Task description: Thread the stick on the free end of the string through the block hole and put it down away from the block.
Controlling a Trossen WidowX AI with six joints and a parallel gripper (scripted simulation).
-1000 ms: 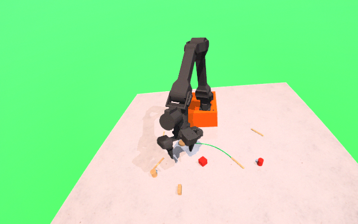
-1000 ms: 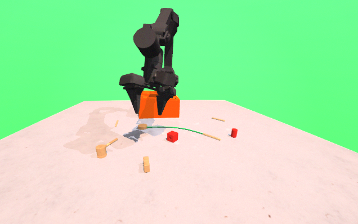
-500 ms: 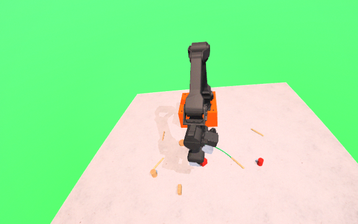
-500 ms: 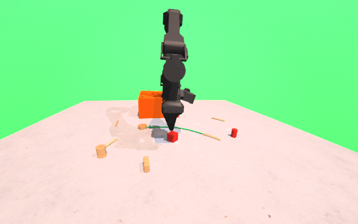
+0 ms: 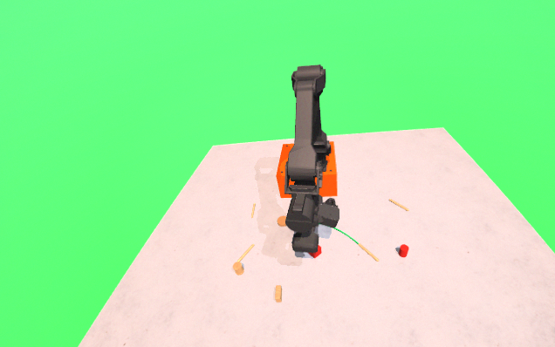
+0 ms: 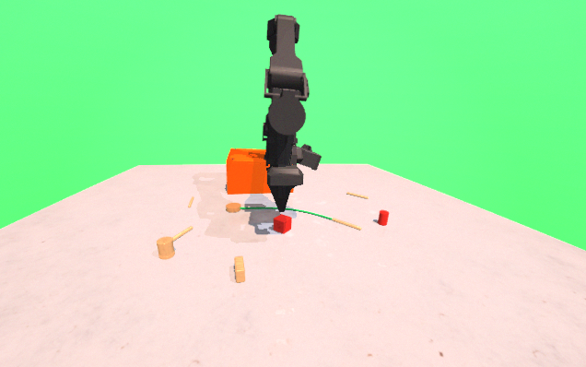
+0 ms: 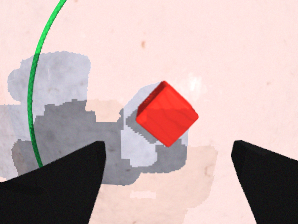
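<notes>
The red cube is 40 mm below my gripper tip and 10 mm to the left of it. From my gripper tip the other things lie so: thin wooden stick: 150 mm to the left, 60 mm below, 30 mm behind; small wooden block: 150 mm ahead, 70 mm to the right, 50 mm below; round wooden button: 120 mm to the right, 110 mm behind, 50 mm below.
</notes>
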